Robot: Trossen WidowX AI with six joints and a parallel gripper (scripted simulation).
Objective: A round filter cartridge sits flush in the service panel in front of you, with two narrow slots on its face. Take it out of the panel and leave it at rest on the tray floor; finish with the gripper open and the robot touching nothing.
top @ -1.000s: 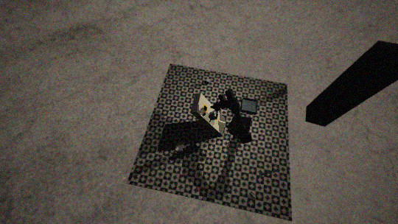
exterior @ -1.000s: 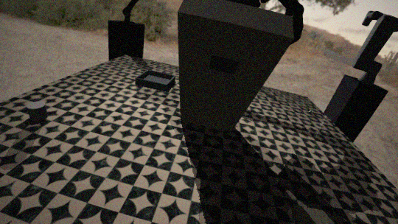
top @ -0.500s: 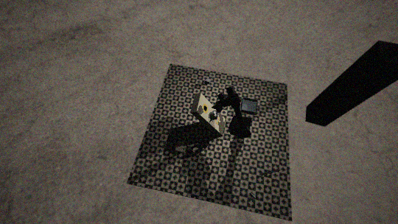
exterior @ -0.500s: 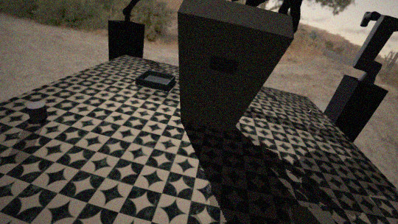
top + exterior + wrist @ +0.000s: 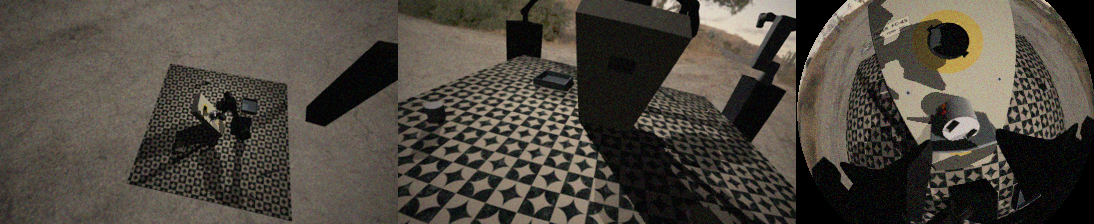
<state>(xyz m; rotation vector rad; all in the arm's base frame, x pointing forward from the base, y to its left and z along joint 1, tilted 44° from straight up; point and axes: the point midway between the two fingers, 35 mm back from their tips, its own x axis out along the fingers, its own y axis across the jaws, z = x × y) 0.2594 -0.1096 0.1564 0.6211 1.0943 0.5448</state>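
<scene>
Right now the round filter cartridge is 20 mm ahead of my gripper tip and 40 mm below it. From my gripper tip the other things lie so: dark tray: 280 mm behind, 320 mm to the right, 250 mm below.
</scene>
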